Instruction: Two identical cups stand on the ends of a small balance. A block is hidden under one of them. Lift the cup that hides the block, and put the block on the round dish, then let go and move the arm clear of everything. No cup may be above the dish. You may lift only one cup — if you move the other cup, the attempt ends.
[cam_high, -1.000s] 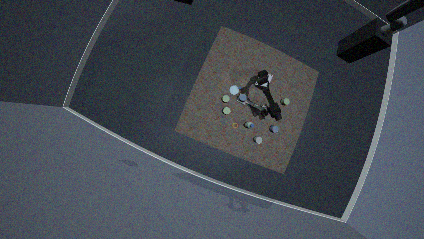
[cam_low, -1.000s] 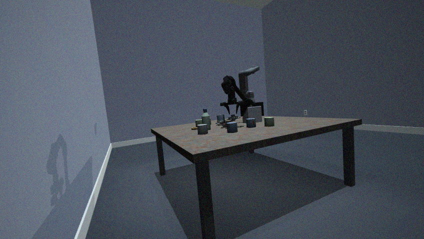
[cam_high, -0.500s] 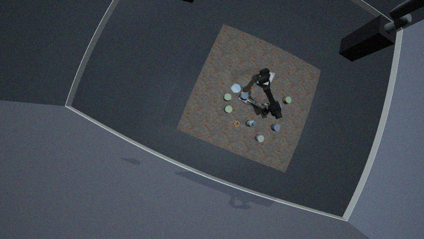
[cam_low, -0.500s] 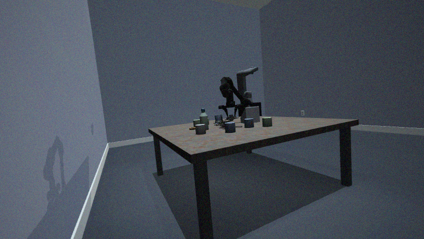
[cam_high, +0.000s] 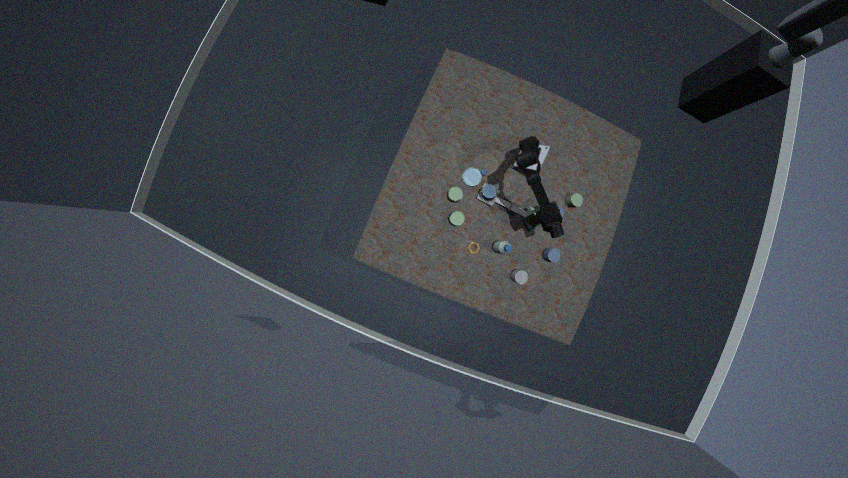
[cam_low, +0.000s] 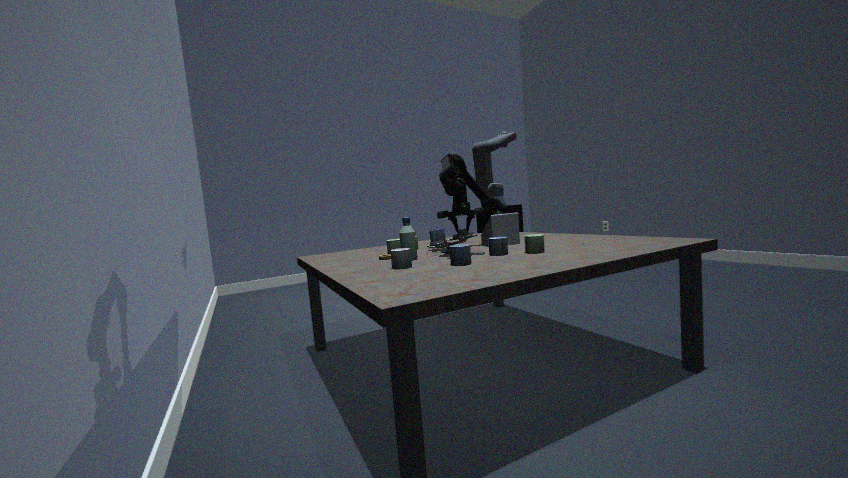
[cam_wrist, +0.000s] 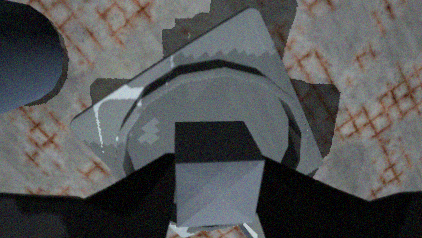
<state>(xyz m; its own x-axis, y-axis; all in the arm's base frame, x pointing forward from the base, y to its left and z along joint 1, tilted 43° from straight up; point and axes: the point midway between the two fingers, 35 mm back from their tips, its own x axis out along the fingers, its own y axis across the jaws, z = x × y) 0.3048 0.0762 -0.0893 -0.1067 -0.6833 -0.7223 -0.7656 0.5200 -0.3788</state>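
Now: gripper tip 9 cm past the pale round dish, 36 cm to the left of it and 8 cm above it. From my gripper tip the other things lie so: grey balance bar 1 cm behind, 12 cm to the right, 4 cm below; then grey block 1 cm above; then balance 1 cm behind, 12 cm to the right, 6 cm below.
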